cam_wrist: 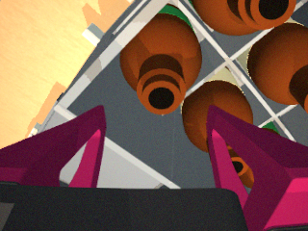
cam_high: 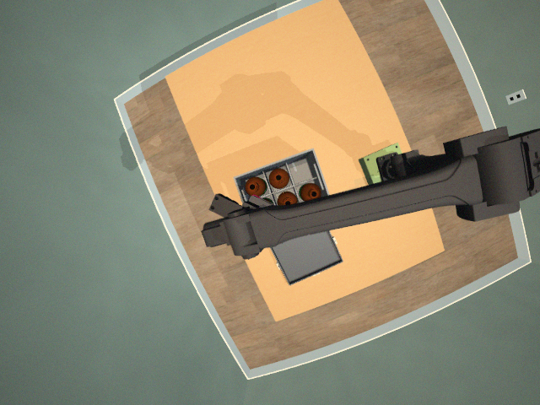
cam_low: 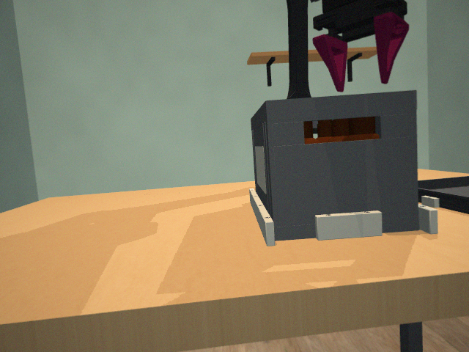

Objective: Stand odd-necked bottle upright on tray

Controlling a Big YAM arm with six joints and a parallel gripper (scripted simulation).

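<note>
Now: the dark grey crate 110 mm below my hand, 90 mm behind it and 50 mm to the right of it. The rest, counted from my hand: grey tray: 240 mm to the left, 180 mm below, 110 mm behind.
</note>
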